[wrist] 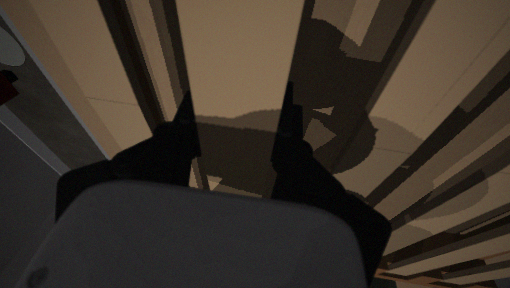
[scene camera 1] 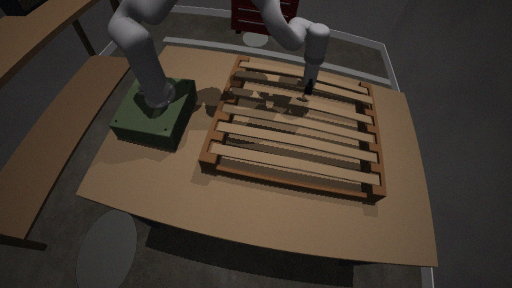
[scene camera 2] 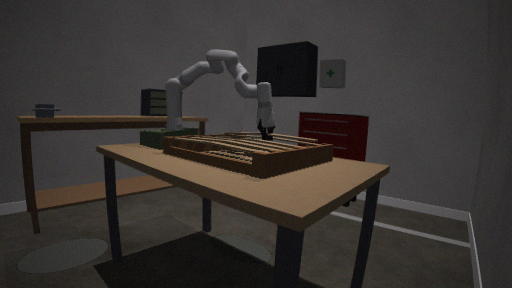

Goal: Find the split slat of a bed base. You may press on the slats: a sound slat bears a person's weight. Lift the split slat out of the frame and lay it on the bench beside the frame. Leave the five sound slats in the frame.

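My gripper (scene camera 1: 309, 91) (scene camera 2: 267, 135) (wrist: 246, 94) points down, shut across the width of the second slat from the back (scene camera 1: 346, 93) (wrist: 240, 50), right of its middle in scene camera 1. One finger is on each long edge. This slat looks raised slightly above its notches, roughly level, and still over the bed frame (scene camera 1: 207, 162) (scene camera 2: 300, 161). Its left part is in the arm's shadow, and no crack shows on its visible top. The other slats, such as the front slat (scene camera 1: 295, 165), lie across the frame. The frame rests on the bench (scene camera 1: 250, 220) (scene camera 2: 340, 185).
The arm's green base block (scene camera 1: 150, 120) (scene camera 2: 152, 138) stands left of the frame. A wooden shelf table (scene camera 1: 55, 125) (scene camera 2: 110, 122) is farther left. A red drawer cabinet (scene camera 1: 245, 22) (scene camera 2: 335, 132) stands behind the bench, with a dark wall cabinet (scene camera 2: 285, 70) above.
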